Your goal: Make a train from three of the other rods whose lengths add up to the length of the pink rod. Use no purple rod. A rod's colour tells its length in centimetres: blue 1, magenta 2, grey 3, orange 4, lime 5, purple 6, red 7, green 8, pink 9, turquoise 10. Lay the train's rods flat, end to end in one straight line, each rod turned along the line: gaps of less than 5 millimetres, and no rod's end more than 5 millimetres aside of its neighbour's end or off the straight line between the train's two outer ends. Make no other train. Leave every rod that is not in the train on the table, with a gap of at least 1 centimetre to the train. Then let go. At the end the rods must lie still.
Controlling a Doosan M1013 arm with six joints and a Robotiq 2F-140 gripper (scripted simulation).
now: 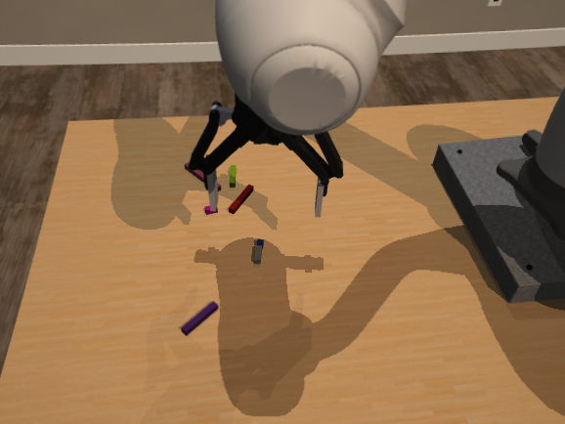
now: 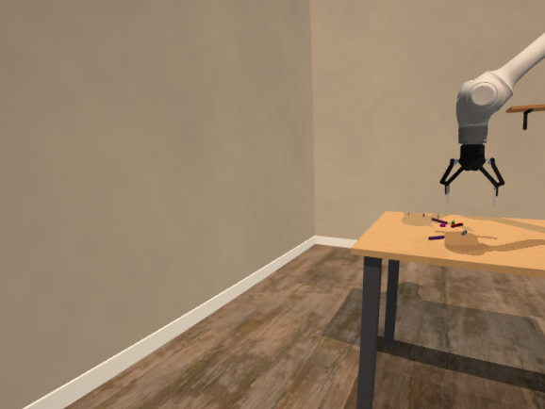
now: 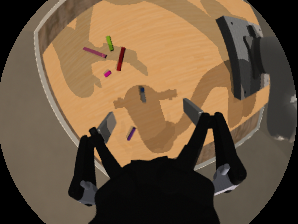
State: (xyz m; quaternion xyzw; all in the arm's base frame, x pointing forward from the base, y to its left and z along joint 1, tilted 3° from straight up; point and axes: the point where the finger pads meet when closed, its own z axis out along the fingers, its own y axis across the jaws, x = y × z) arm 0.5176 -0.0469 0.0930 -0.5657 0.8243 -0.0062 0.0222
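Now: the lime rod 20 cm to the right of my hand and 12 cm below it. Round my hand: grey rod: 1 cm ahead, 12 cm below; blue rod: 3 cm to the right, 12 cm below; red rod: 14 cm to the right, 12 cm below.
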